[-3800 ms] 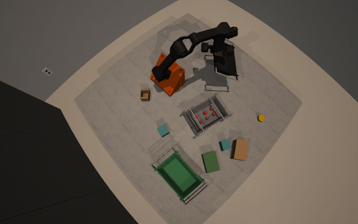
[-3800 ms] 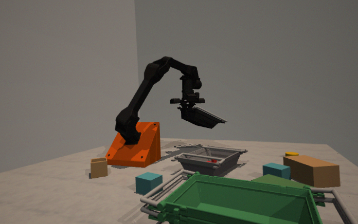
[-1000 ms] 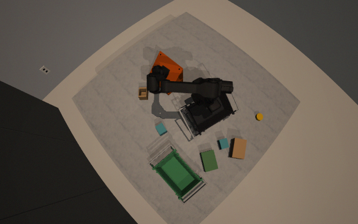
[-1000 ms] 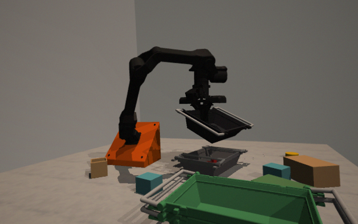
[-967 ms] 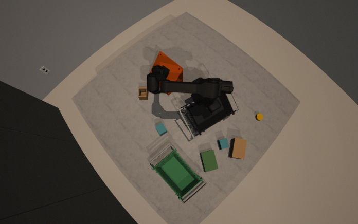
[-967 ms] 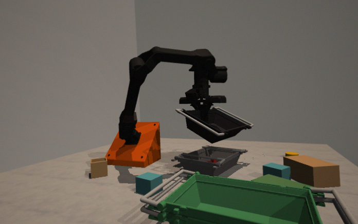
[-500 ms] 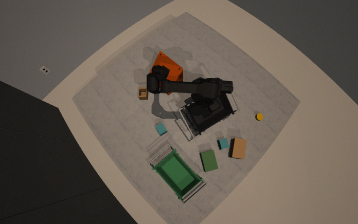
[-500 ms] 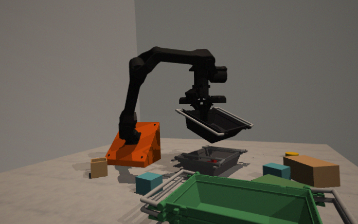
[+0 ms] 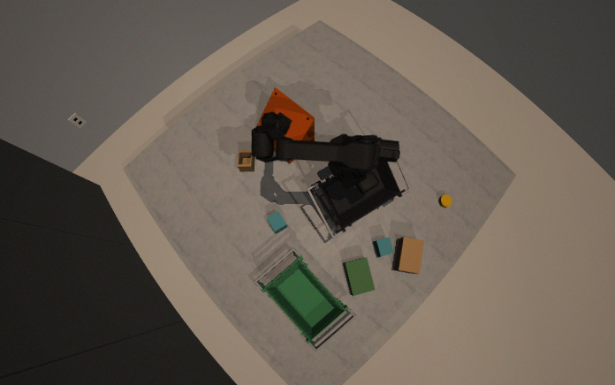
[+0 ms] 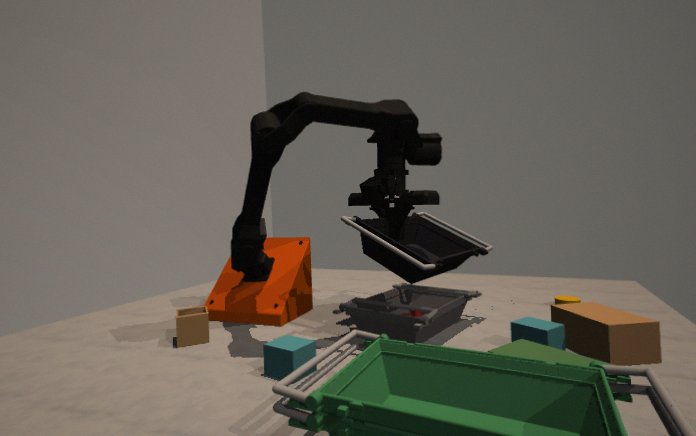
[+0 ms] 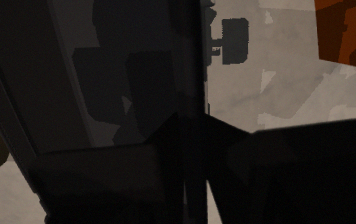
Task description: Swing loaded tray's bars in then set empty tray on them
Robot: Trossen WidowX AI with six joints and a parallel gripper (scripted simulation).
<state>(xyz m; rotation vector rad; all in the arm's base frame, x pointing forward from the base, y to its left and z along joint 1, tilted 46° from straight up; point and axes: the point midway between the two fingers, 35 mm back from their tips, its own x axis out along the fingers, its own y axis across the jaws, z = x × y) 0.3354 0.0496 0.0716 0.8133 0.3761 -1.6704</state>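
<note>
Now: the dark tray 7 cm ahead of my gripper tip and 2 cm to the right of it. From my gripper tip the other things lie so: green block 25 cm ahead, 22 cm to the right, 15 cm below; then small tan box 36 cm behind, 17 cm to the right, 16 cm below; then tan block 35 cm ahead, 5 cm to the right, 14 cm below.
</note>
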